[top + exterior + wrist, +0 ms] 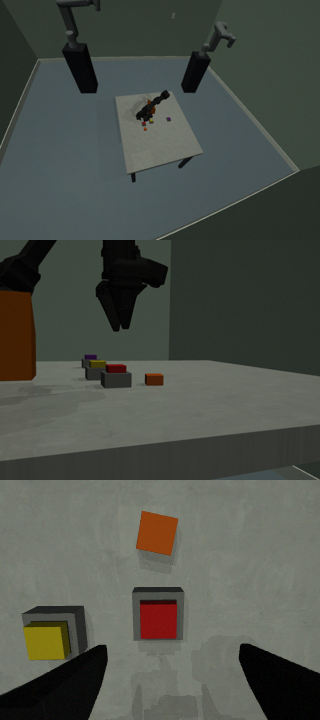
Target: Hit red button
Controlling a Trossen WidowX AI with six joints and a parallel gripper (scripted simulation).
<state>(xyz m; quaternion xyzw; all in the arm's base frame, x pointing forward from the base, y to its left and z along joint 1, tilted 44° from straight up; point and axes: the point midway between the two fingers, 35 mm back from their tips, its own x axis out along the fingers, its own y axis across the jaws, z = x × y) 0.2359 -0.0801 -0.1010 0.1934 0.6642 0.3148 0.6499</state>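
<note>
Right now the red button is 10 mm behind my gripper tip, 10 mm to the left of it and 70 mm below it. Round my gripper tip: orange block (70 mm ahead, 20 mm to the left, 90 mm below); then purple button (60 mm behind, 350 mm to the left, 70 mm below); then yellow button (40 mm behind, 100 mm to the left, 70 mm below).
</note>
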